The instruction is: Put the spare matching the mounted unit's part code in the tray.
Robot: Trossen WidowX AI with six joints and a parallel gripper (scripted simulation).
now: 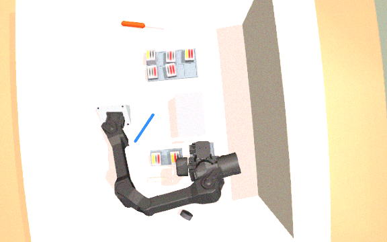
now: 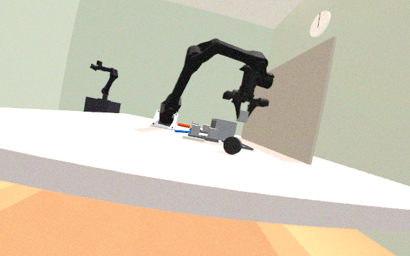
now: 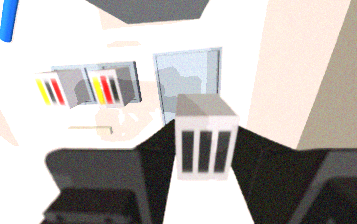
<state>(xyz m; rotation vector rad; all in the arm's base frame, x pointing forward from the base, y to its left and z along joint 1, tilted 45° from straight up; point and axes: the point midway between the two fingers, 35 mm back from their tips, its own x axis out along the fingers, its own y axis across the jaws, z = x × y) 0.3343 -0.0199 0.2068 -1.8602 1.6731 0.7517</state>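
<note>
The flat tray is 110 mm below my gripper tip. The rest, counted from my gripper tip: black puck 230 mm to the right, 90 mm below, 70 mm behind; then labelled block 20 mm above; then mounted unit 180 mm to the left, 60 mm below, 50 mm behind.
</note>
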